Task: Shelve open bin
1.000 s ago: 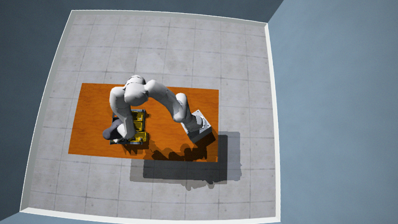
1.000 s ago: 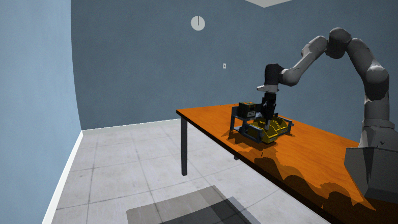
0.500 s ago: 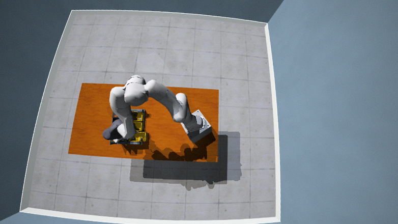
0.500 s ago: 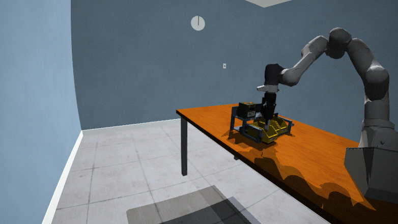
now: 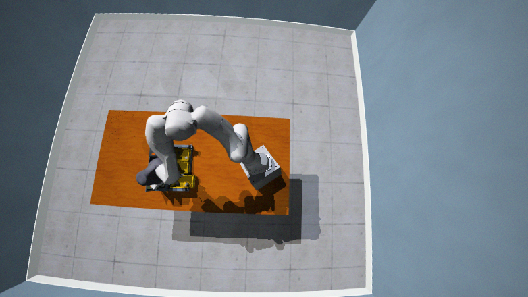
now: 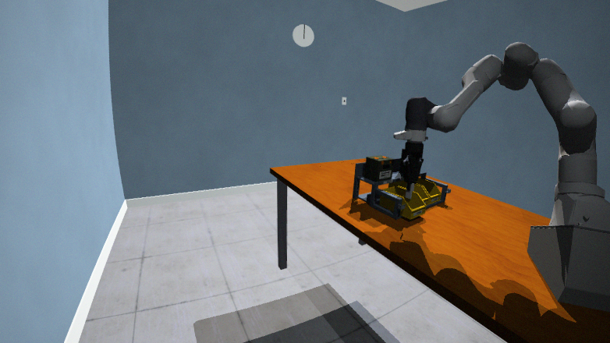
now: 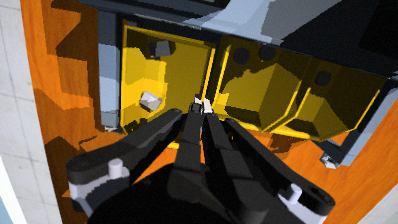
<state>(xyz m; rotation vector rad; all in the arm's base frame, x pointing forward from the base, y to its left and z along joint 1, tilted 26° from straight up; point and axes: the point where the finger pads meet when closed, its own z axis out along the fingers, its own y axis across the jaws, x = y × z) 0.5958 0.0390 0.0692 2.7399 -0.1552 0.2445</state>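
My gripper is now 150 mm short of the dark box, 60 mm below it and 30 mm to the right of it.
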